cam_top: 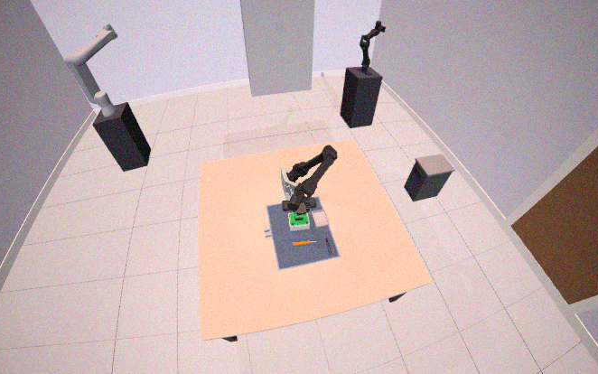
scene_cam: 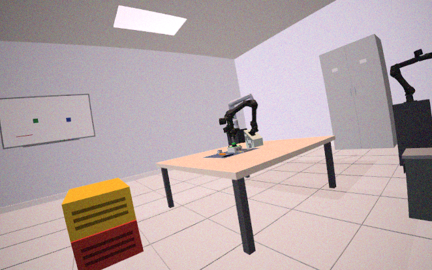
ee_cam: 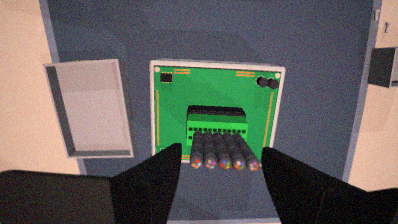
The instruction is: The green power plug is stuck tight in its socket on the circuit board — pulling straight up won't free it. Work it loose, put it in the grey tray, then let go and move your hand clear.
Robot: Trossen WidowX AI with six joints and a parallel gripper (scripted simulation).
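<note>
My gripper tip is now 4 cm above the green power plug. Also, from my gripper tip: blue mat 5 cm ahead, 12 cm below.
</note>
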